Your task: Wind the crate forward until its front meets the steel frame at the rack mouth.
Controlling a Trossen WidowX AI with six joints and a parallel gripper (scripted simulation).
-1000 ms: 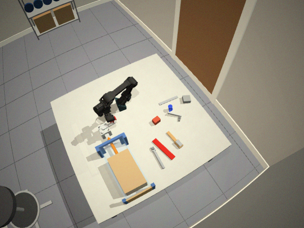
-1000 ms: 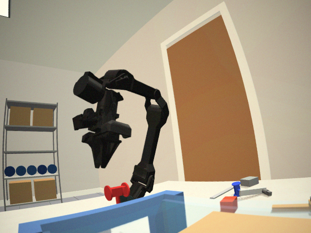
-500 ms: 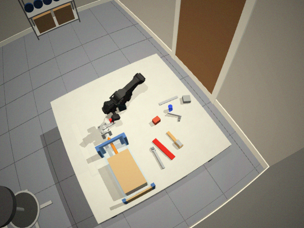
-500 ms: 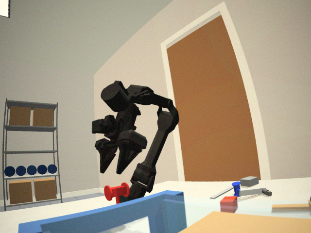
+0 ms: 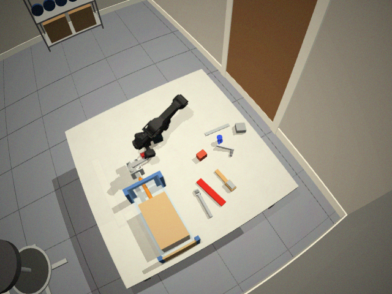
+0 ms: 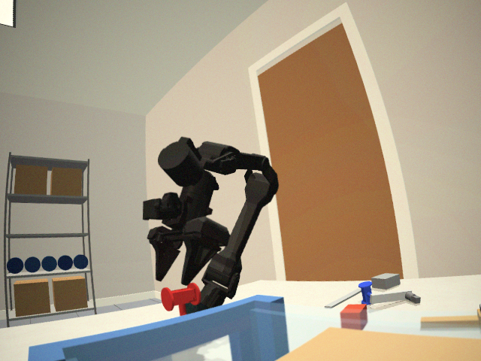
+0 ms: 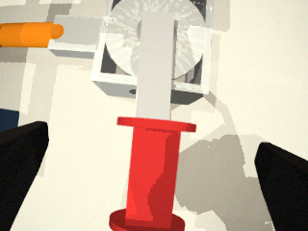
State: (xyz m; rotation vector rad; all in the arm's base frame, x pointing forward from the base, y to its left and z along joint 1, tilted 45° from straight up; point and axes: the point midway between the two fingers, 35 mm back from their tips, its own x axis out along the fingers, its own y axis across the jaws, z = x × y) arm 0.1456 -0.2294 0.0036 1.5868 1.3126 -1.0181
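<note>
Right now the red grip is 2 cm to the left of my gripper tip and 4 cm below it. Also, from my gripper tip: red bar (40 cm ahead, 26 cm to the left, 17 cm below); then wooden brush (39 cm ahead, 39 cm to the left, 16 cm below); then winch (2 cm behind, 9 cm to the right, 14 cm below).
</note>
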